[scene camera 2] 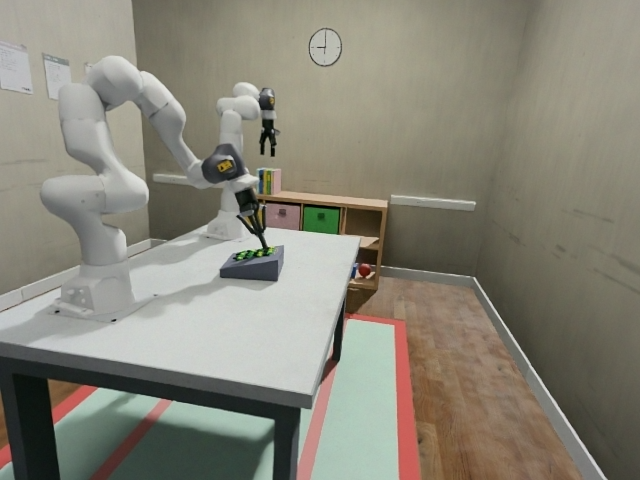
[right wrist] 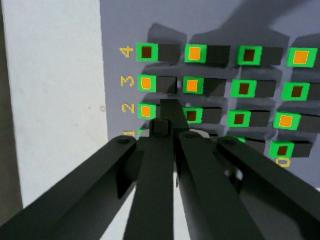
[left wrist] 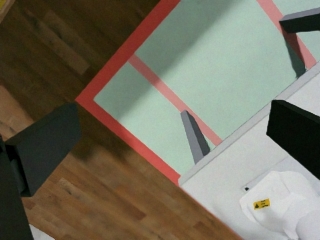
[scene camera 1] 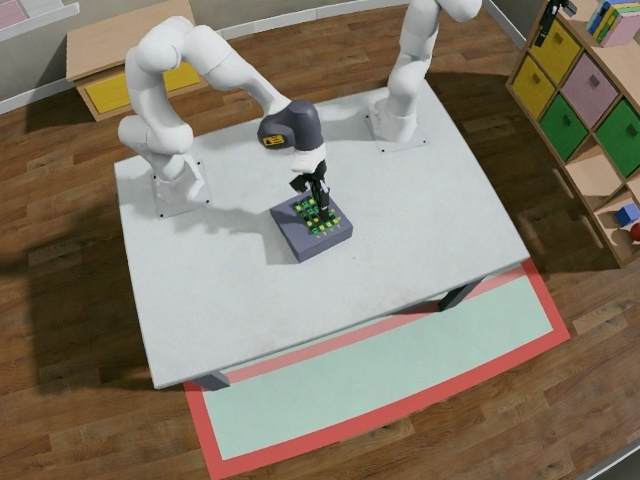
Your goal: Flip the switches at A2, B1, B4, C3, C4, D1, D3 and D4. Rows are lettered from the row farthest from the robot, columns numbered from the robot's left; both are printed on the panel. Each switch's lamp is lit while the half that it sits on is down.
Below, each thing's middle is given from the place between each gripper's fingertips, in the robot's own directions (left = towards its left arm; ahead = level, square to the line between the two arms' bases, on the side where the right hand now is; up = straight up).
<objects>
I see my right gripper (scene camera 2: pixel 265 248) 10 mm past the B3 switch (right wrist: pixel 197 85), 30 mm to the left of it and 40 mm above it. From my right hand the other things lie so: B4 switch (right wrist: pixel 193 53) 50 mm to the right, 40 mm below; C2 switch (right wrist: pixel 236 118) 50 mm behind, 10 mm to the right, 50 mm below; A4 switch (right wrist: pixel 145 52) 30 mm ahead, 40 mm to the right, 30 mm below.
Now: left hand 280 mm short of the C2 switch, 990 mm to the left of it and 350 mm above it. From my left hand the other things lie so: C4 switch (right wrist: pixel 251 55): 290 mm ahead, 1040 mm to the right, 350 mm below; B3 switch: 320 mm ahead, 1010 mm to the right, 340 mm below; C3 switch (right wrist: pixel 240 88): 280 mm ahead, 1010 mm to the right, 350 mm below.
</objects>
